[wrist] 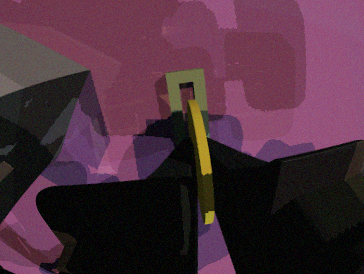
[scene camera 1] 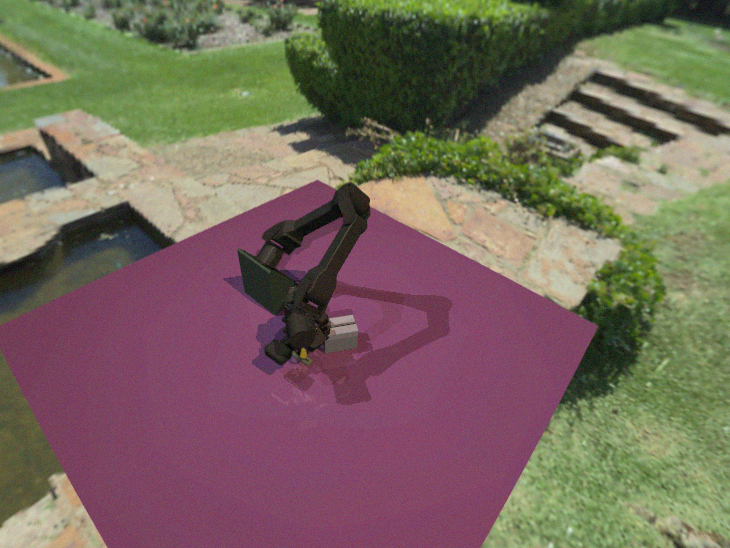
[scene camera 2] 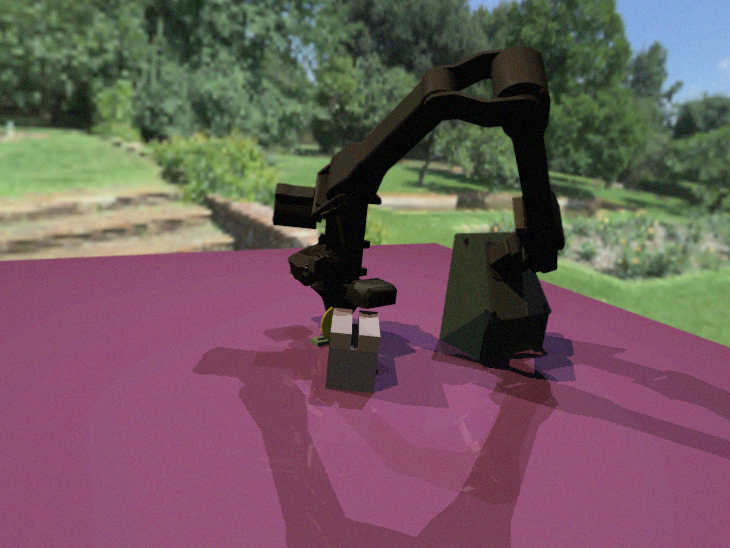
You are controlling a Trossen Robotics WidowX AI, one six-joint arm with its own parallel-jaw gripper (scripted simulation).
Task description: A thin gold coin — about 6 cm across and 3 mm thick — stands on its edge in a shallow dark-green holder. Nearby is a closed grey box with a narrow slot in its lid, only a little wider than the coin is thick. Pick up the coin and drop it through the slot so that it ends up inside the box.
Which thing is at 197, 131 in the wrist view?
A gold coin.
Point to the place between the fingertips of my gripper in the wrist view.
At 194, 144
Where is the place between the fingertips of my gripper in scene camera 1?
At 299, 354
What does my gripper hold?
A gold coin.
